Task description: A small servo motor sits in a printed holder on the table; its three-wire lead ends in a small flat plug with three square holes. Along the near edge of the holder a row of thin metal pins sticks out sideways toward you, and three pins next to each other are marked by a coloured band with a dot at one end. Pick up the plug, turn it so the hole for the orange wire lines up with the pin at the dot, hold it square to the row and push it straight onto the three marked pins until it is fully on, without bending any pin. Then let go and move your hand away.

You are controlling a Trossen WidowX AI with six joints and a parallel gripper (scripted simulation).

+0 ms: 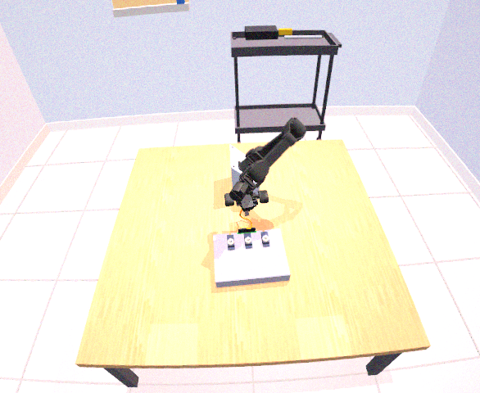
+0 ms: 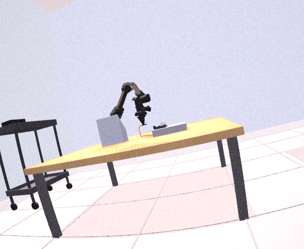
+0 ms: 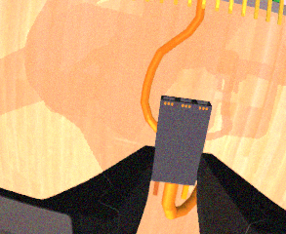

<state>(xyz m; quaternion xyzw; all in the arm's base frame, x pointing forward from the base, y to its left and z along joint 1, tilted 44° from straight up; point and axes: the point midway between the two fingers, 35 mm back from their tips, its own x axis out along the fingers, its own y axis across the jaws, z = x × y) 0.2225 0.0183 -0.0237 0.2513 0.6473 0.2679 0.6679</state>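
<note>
Right now the yellow band is 8 cm ahead of my gripper tip and 3 cm below it. From my gripper tip the other things lie so: pale holder plate: 24 cm ahead, 8 cm below; dark dot: 8 cm ahead, 3 cm below.
</note>
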